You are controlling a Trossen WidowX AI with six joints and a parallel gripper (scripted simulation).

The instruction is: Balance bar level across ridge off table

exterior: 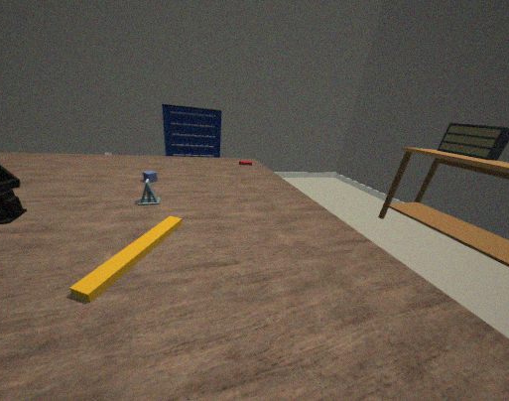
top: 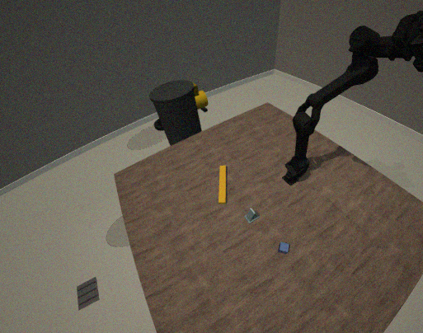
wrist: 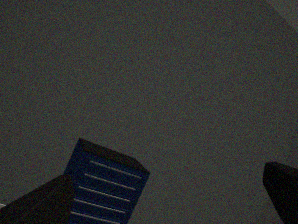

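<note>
Right now my gripper tip is 650 mm above the yellow bar, 420 mm short of it and 410 mm to the left of it. Round my gripper tip: small blue cube (640 mm below, 400 mm ahead, 10 mm to the left); then small red block (850 mm ahead, 650 mm below, 270 mm to the left).
</note>
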